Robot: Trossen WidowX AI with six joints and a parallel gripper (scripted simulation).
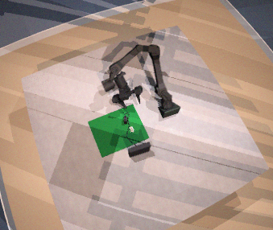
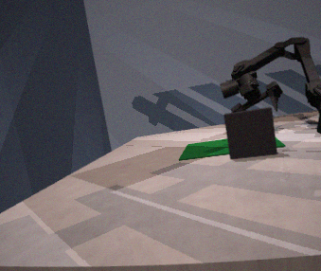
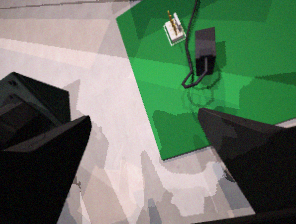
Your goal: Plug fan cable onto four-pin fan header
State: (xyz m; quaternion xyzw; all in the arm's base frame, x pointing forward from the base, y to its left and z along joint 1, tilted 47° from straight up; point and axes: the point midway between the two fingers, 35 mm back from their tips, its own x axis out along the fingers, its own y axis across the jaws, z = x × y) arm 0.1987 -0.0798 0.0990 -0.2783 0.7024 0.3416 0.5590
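Now: gripper tip 8 cm short of the dark plug, 4 cm to the right of it and 4 cm above it. Round my gripper tip: black fan: 24 cm to the left, 10 cm ahead, 1 cm below; then green board: 14 cm ahead, 8 cm below, 7 cm to the left; then four-pin header: 11 cm to the left, 7 cm ahead, 6 cm below.
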